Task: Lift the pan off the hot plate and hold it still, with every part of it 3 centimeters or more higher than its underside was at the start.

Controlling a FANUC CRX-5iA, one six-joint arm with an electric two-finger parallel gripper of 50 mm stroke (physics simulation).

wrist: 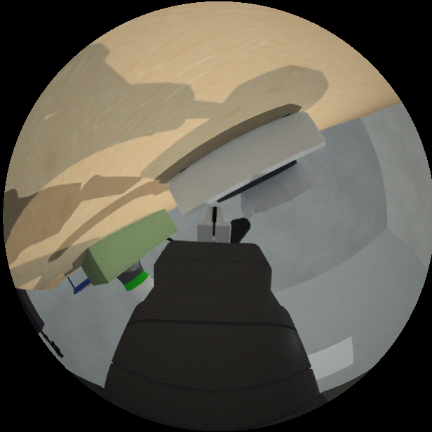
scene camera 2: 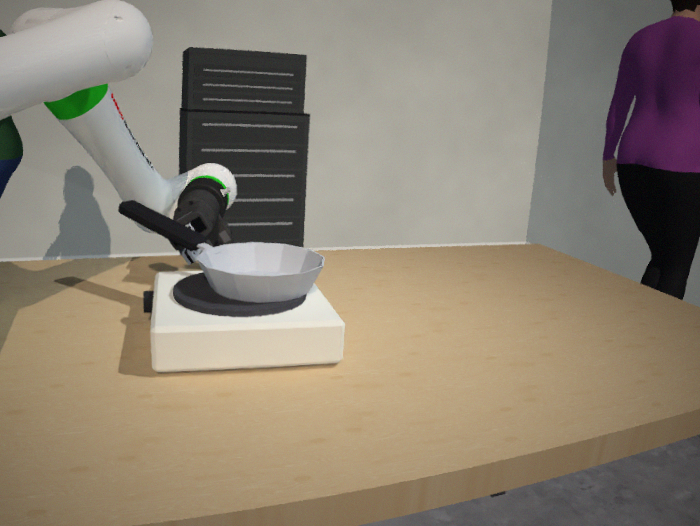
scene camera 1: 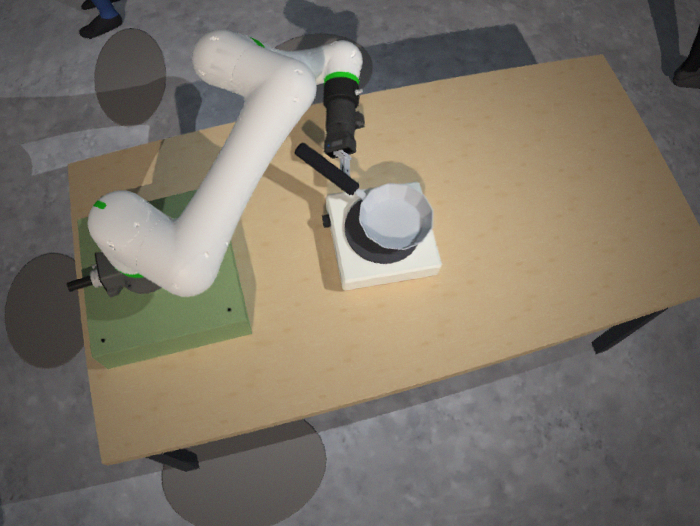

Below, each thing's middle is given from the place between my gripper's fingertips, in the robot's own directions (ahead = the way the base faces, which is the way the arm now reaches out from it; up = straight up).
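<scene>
There's a light grey pan (scene camera 2: 253, 272) that's 40 mm above my hand, 80 mm to the right of it and 30 mm ahead of it. And the white hot plate (scene camera 2: 193, 328), that one's 40 mm below my hand, 150 mm to the right of it and 40 mm ahead.
</scene>
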